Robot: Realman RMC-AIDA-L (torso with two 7-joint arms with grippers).
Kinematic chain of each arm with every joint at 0, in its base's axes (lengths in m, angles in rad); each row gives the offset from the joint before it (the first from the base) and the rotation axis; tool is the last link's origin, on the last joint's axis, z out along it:
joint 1: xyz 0 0 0.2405 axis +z
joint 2: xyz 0 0 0 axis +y
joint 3: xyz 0 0 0.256 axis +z
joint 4: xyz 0 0 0 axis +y
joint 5: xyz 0 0 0.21 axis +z
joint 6: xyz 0 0 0 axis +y
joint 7: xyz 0 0 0.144 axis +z
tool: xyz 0 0 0
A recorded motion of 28 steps. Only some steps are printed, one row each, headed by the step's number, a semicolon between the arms.
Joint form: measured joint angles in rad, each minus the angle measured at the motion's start. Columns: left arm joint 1, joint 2, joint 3, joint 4, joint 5, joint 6, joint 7; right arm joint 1, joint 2, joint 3, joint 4, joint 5, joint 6, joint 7.
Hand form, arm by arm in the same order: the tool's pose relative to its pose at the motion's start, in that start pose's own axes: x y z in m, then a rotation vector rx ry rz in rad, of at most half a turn. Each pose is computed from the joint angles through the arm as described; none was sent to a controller.
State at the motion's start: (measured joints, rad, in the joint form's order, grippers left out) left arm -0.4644 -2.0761 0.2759 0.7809 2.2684 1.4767 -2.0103; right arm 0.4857 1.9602 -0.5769 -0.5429 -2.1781 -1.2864 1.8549
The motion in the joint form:
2: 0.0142 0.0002 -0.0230 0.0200 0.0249 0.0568 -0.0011; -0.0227 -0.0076 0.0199 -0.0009 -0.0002 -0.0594 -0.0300
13: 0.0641 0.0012 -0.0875 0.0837 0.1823 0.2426 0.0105; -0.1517 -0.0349 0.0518 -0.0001 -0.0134 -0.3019 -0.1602
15: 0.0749 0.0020 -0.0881 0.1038 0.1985 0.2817 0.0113; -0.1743 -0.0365 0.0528 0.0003 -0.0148 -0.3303 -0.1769
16: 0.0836 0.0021 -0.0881 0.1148 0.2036 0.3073 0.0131; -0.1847 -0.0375 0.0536 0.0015 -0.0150 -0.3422 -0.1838
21: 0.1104 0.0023 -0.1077 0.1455 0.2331 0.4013 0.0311; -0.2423 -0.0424 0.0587 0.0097 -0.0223 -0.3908 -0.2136
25: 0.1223 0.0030 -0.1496 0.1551 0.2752 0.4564 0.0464; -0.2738 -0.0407 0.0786 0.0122 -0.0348 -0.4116 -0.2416
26: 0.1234 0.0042 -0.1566 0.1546 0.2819 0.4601 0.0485; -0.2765 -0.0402 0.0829 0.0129 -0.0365 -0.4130 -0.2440
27: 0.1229 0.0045 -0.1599 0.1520 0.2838 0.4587 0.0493; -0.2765 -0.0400 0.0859 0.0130 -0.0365 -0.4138 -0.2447
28: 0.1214 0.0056 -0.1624 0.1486 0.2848 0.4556 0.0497; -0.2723 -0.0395 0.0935 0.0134 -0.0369 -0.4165 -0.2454
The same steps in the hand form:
2: -0.0064 0.0005 -0.0091 -0.0155 -0.0215 -0.0068; 0.0083 0.0009 -0.0091 -0.0348 0.0025 -0.0052
13: -0.0400 -0.0003 -0.0410 -0.0348 -0.1710 -0.0309; 0.0612 0.0084 -0.0512 -0.1784 0.0489 -0.0236
15: -0.0440 0.0013 -0.0477 -0.0430 -0.1965 -0.0298; 0.0705 0.0099 -0.0573 -0.1947 0.0544 -0.0202
16: -0.0470 0.0026 -0.0520 -0.0517 -0.2091 -0.0304; 0.0747 0.0105 -0.0601 -0.2014 0.0561 -0.0170
21: -0.0587 0.0075 -0.0675 -0.0869 -0.2494 -0.0370; 0.0988 0.0126 -0.0750 -0.2219 0.0674 0.0109
25: -0.0681 0.0087 -0.0782 -0.1008 -0.2684 -0.0595; 0.1120 0.0135 -0.0830 -0.2237 0.0630 0.0200
26: -0.0691 0.0083 -0.0797 -0.0994 -0.2694 -0.0632; 0.1132 0.0136 -0.0837 -0.2231 0.0609 0.0221
27: -0.0694 0.0079 -0.0796 -0.0989 -0.2680 -0.0652; 0.1130 0.0135 -0.0838 -0.2230 0.0581 0.0224
28: -0.0691 0.0075 -0.0793 -0.0977 -0.2659 -0.0661; 0.1111 0.0138 -0.0833 -0.2254 0.0513 0.0208

